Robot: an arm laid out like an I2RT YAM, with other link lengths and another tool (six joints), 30 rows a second.
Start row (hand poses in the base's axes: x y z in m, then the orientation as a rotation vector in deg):
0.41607, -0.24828, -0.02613, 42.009, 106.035, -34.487
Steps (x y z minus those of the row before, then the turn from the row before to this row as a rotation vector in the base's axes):
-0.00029, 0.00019, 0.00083, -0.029, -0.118, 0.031
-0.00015, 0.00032, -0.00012, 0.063, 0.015, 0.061
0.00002, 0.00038, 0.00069, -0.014, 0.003, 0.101
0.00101, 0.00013, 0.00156, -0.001, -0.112, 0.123
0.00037, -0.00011, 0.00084, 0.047, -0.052, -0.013
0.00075, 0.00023, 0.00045, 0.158, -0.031, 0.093
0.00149, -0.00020, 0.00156, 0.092, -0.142, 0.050
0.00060, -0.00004, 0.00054, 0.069, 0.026, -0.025
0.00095, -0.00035, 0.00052, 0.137, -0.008, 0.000
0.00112, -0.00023, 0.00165, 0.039, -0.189, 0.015
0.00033, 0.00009, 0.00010, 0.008, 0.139, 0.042
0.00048, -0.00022, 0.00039, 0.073, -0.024, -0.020
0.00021, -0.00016, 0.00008, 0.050, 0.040, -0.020
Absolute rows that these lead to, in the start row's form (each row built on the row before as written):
0.41578, -0.24809, -0.02530, 41.981, 105.923, -34.438
0.41563, -0.24777, -0.02542, 41.961, 105.980, -34.350
0.41565, -0.24739, -0.02473, 41.854, 106.004, -34.299
0.41666, -0.24726, -0.02317, 41.755, 105.933, -34.169
0.41703, -0.24737, -0.02233, 41.808, 105.901, -34.112
0.41778, -0.24714, -0.02188, 41.828, 105.963, -33.898
0.41927, -0.24734, -0.02032, 41.865, 105.884, -33.719
0.41987, -0.24738, -0.01978, 41.930, 105.930, -33.686
0.42082, -0.24773, -0.01926, 42.022, 105.980, -33.561
0.42194, -0.24796, -0.01761, 42.066, 105.826, -33.429
0.42227, -0.24787, -0.01751, 42.007, 105.969, -33.459
0.42275, -0.24809, -0.01712, 42.079, 105.972, -33.396
0.42296, -0.24825, -0.01704, 42.125, 106.024, -33.383

